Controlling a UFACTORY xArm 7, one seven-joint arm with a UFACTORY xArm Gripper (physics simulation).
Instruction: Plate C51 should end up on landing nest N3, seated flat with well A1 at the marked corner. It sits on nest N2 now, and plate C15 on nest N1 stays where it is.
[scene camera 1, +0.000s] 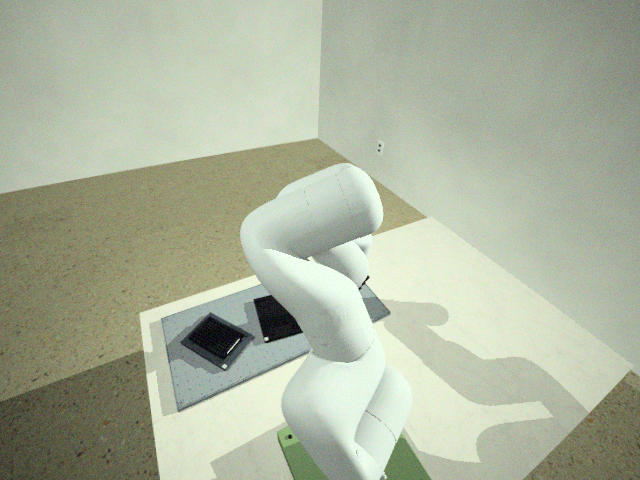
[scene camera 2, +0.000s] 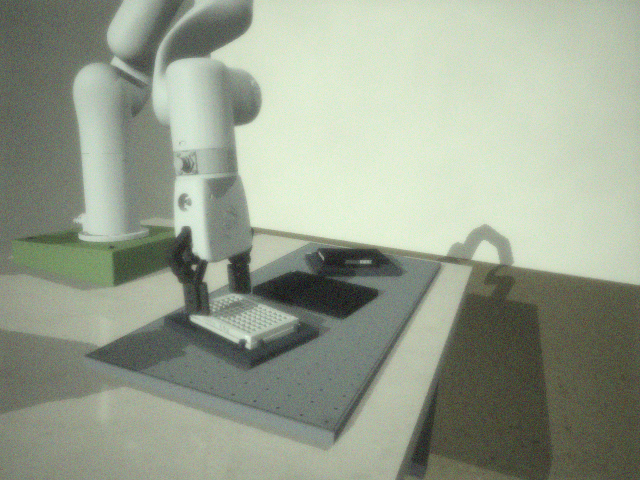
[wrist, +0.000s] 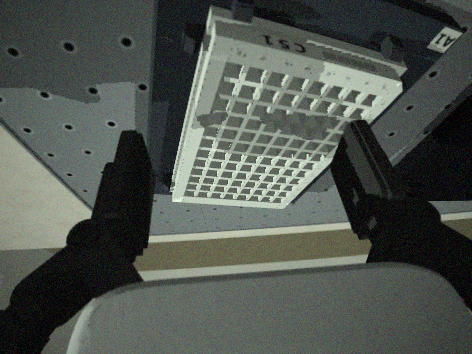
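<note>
White plate C51 (scene camera 2: 258, 316) (wrist: 270, 130) sits on dark nest N2 (scene camera 2: 249, 360), whose A1 label shows at a corner in the wrist view. My gripper (scene camera 2: 219, 300) (wrist: 245, 148) is open and empty, low at the plate. Its fingers are on opposite sides of the plate in the wrist view, the right one close to the edge and the left one with a wider gap. Nest N3 (scene camera 1: 279, 319) (scene camera 2: 316, 294) is bare and black, with a white corner mark in scene camera 1. Black plate C15 (scene camera 1: 214, 335) (scene camera 2: 347, 256) sits on nest N1 (scene camera 1: 244, 344). The arm hides C51 in scene camera 1.
The nests stand on a grey perforated board (scene camera 1: 237, 374) (scene camera 2: 310, 390) on a pale table (scene camera 1: 491, 289) (scene camera 2: 67, 428). The green arm base (scene camera 1: 294, 454) (scene camera 2: 67, 260) is at the table's other side. The arm covers the board's right part in scene camera 1.
</note>
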